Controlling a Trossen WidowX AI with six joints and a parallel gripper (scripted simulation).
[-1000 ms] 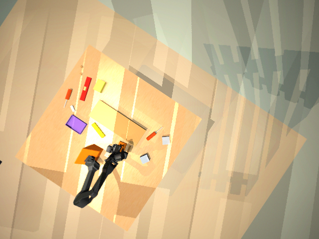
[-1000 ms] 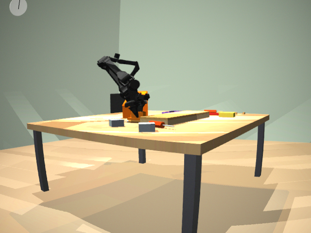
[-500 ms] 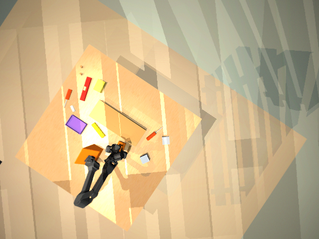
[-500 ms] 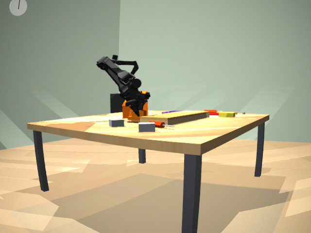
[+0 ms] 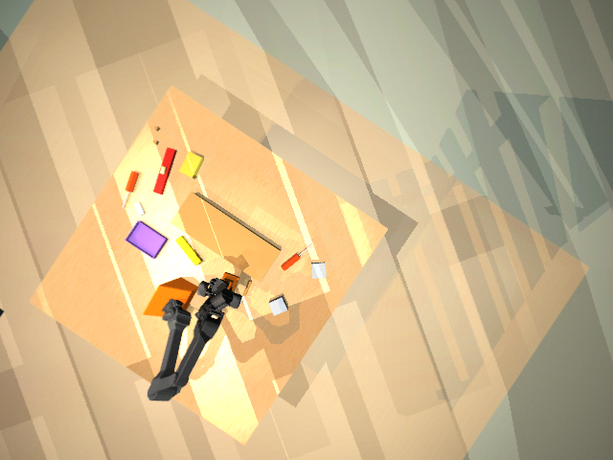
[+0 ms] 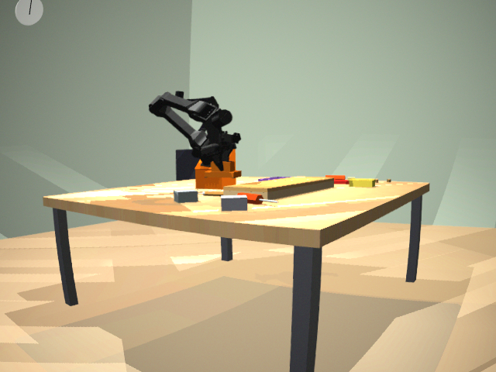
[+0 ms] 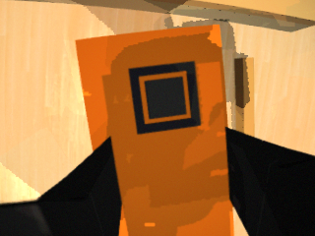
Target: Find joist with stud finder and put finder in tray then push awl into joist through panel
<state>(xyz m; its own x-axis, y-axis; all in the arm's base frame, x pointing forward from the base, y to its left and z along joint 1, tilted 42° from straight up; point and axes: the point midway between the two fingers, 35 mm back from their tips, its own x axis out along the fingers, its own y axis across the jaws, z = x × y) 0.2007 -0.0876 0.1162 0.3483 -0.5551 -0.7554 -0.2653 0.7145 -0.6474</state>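
Now: the wooden-handled awl 2 cm behind my gripper tip, 8 cm to the right of it and 8 cm below it. The rest, counted from my gripper tip: purple tray (8 cm behind, 47 cm to the left, 7 cm below); orange stud finder (1 cm ahead, 2 cm above); yellow bar (27 cm to the left, 8 cm below).
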